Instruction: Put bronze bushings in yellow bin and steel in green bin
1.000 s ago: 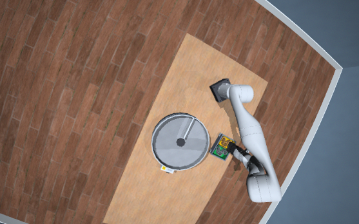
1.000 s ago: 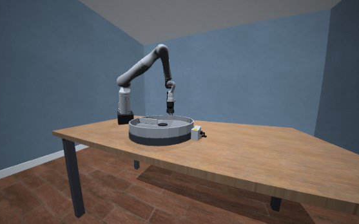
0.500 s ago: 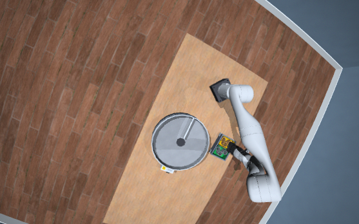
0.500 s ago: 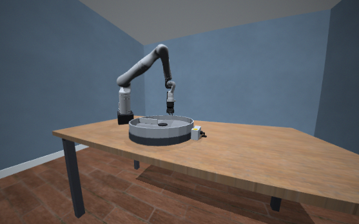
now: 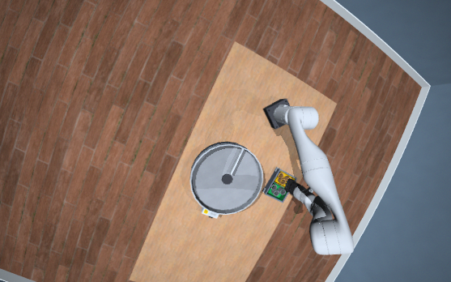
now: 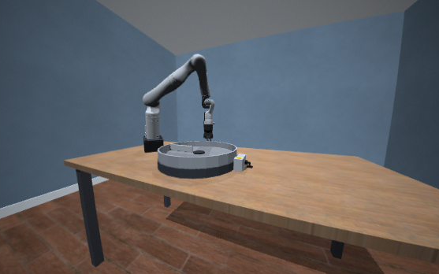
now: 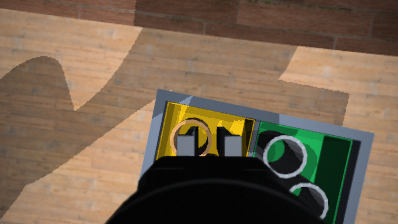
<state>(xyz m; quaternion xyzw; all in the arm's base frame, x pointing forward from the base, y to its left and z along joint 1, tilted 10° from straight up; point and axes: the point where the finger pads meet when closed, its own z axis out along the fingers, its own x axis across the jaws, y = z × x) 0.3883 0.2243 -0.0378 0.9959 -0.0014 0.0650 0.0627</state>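
Now: hand 5 cm to the left of the bin, 3 cm short of it and 2 cm above it. The rest, counted from my hand: turntable 40 cm to the right, 7 cm ahead, 1 cm above.
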